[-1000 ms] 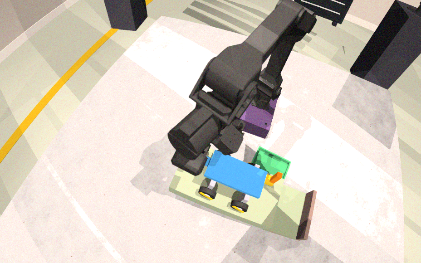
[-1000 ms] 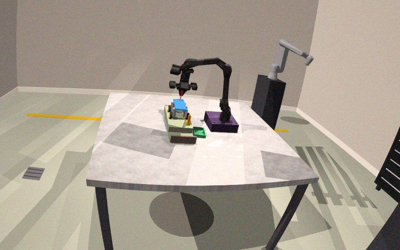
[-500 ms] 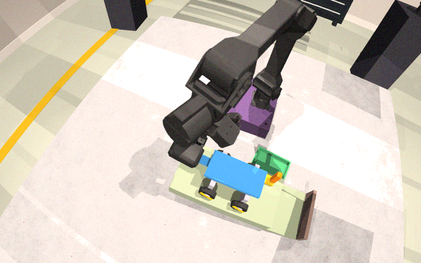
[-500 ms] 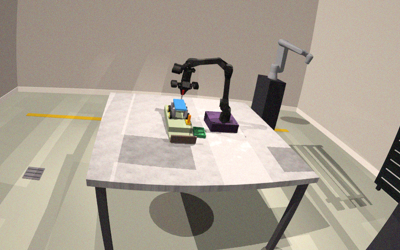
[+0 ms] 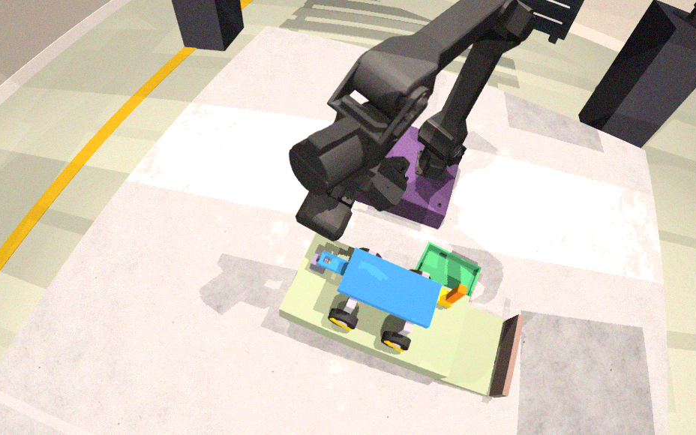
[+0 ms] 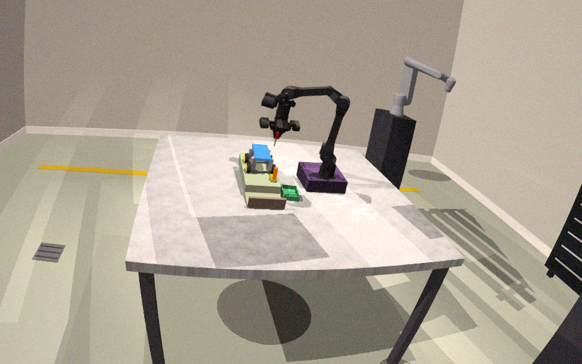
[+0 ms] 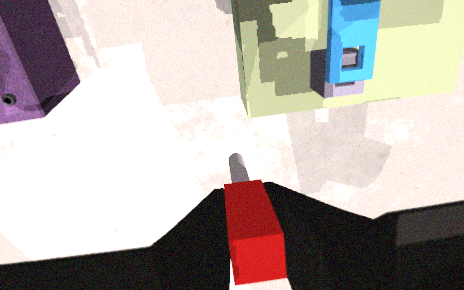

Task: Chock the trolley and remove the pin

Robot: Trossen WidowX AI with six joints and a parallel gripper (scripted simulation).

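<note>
The yellow chock is 70 mm ahead of my gripper tip, 210 mm to the left of it and 100 mm below it. From my gripper tip the other things lie so: blue trolley 110 mm ahead, 120 mm to the left, 70 mm below; red-headed stop pin right at my gripper tip; pale green ramp 110 mm ahead, 120 mm to the left, 130 mm below.
</note>
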